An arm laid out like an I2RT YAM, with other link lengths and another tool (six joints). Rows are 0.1 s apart.
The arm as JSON. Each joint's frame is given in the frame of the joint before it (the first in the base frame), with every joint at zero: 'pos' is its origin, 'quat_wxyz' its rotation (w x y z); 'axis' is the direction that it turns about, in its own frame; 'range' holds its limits. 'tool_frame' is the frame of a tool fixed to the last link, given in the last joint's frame.
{
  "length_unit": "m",
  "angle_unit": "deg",
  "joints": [
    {
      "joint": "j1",
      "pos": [
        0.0,
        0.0,
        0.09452
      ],
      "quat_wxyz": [
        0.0,
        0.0,
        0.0,
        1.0
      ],
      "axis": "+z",
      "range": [
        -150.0,
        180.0
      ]
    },
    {
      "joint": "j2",
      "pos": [
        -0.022,
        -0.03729,
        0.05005
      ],
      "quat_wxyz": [
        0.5,
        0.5,
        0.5,
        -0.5
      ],
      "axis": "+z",
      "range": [
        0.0,
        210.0
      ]
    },
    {
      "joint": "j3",
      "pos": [
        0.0,
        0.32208,
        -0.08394
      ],
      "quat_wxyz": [
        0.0,
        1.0,
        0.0,
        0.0
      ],
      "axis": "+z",
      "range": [
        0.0,
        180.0
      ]
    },
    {
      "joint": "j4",
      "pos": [
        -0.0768,
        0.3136,
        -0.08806
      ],
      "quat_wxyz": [
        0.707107,
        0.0,
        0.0,
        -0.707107
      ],
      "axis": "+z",
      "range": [
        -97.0,
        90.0
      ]
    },
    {
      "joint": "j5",
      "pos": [
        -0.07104,
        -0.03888,
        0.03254
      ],
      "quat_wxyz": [
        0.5,
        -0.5,
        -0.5,
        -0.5
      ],
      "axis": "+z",
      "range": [
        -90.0,
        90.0
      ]
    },
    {
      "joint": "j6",
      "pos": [
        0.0,
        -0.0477,
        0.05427
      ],
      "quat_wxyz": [
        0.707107,
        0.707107,
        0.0,
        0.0
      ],
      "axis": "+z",
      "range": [
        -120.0,
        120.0
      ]
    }
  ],
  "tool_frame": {
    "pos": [
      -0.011,
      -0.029,
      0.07
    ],
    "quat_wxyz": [
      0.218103,
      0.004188,
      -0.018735,
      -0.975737
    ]
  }
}
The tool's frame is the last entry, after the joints.
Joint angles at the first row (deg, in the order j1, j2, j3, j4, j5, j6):
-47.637 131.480 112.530 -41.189 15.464 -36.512
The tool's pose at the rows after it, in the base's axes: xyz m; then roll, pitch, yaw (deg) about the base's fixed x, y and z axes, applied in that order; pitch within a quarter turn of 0, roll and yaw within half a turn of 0:
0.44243, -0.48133, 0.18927, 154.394, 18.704, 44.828
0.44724, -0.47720, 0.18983, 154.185, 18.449, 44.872
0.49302, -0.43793, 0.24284, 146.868, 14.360, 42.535
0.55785, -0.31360, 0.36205, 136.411, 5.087, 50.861
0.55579, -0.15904, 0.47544, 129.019, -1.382, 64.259
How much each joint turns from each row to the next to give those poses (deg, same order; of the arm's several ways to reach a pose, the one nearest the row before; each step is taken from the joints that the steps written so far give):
-0.044 0.198 0.002 0.064 -0.218 0.065
0.569 -0.023 0.019 0.001 -0.001 0.548
5.397 -3.038 2.318 -0.044 -0.219 7.080
11.519 -8.393 3.847 -2.164 -5.093 6.273
12.525 -11.125 1.202 -4.502 -4.305 3.301

